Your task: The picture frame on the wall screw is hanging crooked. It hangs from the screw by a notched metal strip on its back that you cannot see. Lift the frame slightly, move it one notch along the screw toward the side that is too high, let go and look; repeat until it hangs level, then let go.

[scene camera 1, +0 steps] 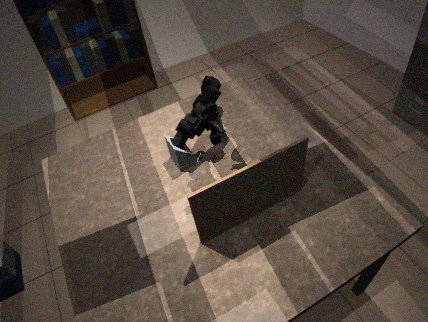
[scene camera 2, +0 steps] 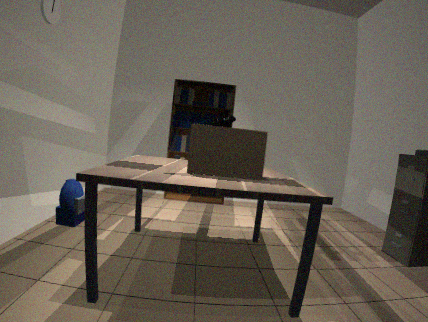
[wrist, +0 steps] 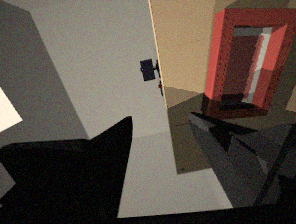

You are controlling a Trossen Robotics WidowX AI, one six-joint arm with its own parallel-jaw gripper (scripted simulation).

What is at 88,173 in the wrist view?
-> My gripper.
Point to a wall panel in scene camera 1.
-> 228,202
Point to a wall panel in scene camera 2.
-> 221,151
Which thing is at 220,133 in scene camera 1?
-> My gripper.
